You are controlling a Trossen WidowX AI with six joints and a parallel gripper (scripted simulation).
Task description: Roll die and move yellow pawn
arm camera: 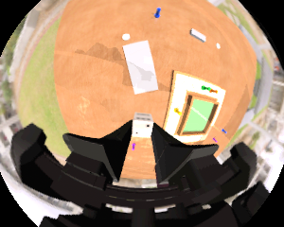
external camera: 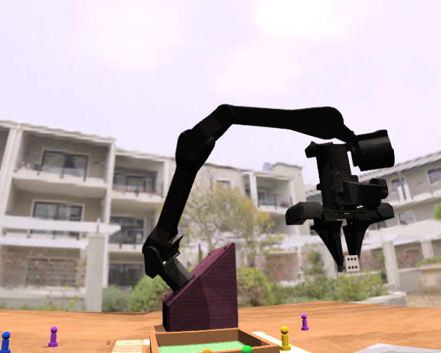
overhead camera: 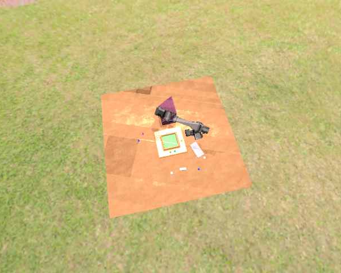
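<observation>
My gripper tip is 120 mm to the left of the yellow pawn, 100 mm above it and 10 mm past it. Also, from my gripper tip: white die: right at my gripper tip; then green pawn: 210 mm to the right, 100 mm below, 80 mm ahead; then grey-white flat plate: 130 mm below, 110 mm ahead, 10 mm to the left.
</observation>
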